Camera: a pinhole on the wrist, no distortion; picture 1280 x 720 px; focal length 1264.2 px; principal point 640.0 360.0 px. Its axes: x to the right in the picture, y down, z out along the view. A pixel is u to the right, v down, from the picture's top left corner.
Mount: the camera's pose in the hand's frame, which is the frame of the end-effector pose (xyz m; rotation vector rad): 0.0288 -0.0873 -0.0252 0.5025 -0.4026 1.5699
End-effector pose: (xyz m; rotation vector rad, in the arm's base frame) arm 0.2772 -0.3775 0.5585 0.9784 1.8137 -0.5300
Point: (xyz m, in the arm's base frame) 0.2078 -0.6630 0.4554
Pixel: 687.3 603.2
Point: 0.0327 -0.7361 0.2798
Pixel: 212.7 60.5
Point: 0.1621 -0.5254 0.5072
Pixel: 332.3 626.1
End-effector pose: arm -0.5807 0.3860 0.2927 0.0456 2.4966 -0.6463
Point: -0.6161 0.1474 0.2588
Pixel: 498.6 157.3
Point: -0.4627 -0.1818 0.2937
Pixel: 277.2 644.1
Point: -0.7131 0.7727 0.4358
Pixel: behind the camera
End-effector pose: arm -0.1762 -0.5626 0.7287 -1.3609 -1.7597 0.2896
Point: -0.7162 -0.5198 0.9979
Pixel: 71.8 60.5
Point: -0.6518 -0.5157 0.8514
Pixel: 422.2 211.6
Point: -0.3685 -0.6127 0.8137
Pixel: 287.3 691.4
